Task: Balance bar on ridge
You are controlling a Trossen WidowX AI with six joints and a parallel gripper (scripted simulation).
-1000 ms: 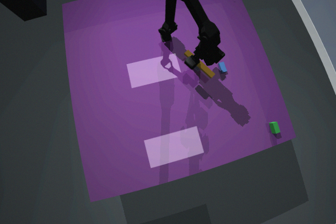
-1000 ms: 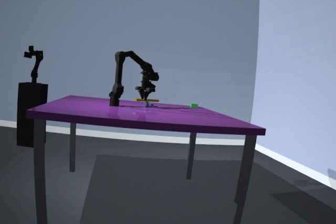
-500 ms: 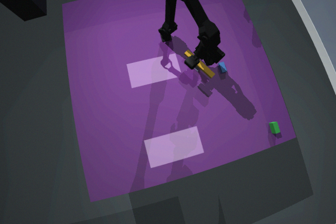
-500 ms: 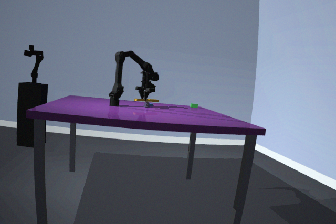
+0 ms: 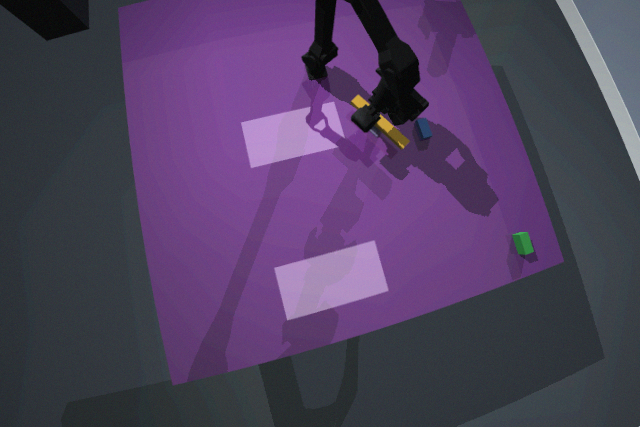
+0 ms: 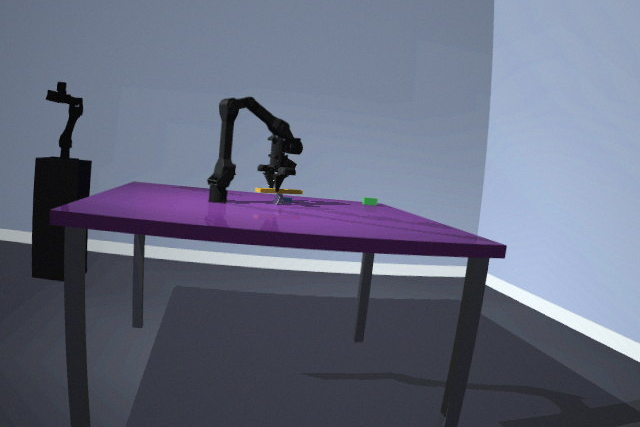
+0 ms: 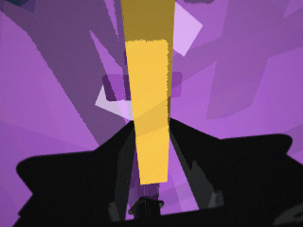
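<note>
Now: gripper tip 20 mm short of the yellow bar and 10 mm to the right of it. From my gripper tip the other things lie so: grey ridge (20 mm ahead, 10 mm to the left, 10 mm below); green block (510 mm ahead, 380 mm to the left, 30 mm below); blue block (60 mm ahead, 170 mm to the left, 40 mm below).
</note>
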